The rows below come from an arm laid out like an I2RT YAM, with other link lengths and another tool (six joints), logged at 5 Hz.
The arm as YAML. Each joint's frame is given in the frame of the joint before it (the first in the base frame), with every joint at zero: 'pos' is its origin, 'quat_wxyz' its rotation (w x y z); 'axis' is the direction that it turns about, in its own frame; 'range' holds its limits. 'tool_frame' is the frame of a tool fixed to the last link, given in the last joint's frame.
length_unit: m
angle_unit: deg
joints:
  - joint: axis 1
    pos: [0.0, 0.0, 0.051]
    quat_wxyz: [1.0, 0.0, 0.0, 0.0]
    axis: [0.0, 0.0, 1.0]
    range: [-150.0, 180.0]
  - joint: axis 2
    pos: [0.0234, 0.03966, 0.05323]
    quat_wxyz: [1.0, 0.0, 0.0, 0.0]
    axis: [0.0, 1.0, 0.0]
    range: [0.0, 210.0]
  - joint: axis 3
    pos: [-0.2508, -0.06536, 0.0]
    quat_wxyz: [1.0, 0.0, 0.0, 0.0]
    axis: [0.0, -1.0, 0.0]
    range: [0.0, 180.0]
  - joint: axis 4
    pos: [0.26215, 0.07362, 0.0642]
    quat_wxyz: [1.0, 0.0, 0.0, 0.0]
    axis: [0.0, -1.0, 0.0]
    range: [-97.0, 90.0]
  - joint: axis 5
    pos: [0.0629, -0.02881, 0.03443]
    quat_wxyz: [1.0, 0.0, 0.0, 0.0]
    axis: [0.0, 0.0, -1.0]
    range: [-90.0, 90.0]
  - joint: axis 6
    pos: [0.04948, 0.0, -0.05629]
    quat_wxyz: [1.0, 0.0, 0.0, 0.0]
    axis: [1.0, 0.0, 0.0]
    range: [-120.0, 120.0]
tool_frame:
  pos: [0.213, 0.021, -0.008]
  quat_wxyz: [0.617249, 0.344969, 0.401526, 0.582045]
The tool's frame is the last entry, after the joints.
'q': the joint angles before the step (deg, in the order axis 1, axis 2, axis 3, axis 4, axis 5, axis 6). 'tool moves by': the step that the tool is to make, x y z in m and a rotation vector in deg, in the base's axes. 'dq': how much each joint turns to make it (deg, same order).
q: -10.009, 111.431, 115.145, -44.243, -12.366, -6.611
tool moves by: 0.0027, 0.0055, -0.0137, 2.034, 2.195, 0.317
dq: -0.008, 2.865, 2.460, -1.880, -1.321, 1.021
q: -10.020, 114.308, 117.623, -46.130, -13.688, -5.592
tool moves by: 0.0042, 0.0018, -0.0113, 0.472, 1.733, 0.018
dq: 0.261, 2.902, 2.975, -1.791, 0.060, 0.297
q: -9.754, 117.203, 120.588, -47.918, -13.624, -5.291
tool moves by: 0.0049, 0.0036, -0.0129, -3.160, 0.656, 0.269
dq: 1.860, 1.172, -0.080, 0.841, 3.399, -1.196
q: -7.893, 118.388, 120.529, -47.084, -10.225, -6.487
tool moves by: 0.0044, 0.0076, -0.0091, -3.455, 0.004, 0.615
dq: 2.312, 0.437, -0.893, 1.548, 3.623, -1.251
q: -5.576, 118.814, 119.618, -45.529, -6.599, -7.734
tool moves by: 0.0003, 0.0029, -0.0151, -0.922, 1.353, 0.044
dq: 0.821, 1.076, -0.553, 0.346, 1.286, -0.179
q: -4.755, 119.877, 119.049, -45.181, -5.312, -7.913
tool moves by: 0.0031, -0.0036, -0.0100, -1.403, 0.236, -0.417
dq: 0.355, 0.588, -0.989, 1.420, 1.557, -0.428
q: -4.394, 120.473, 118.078, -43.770, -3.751, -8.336
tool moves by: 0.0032, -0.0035, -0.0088, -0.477, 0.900, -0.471
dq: 0.005, 1.814, 1.523, -0.571, 0.722, -0.029
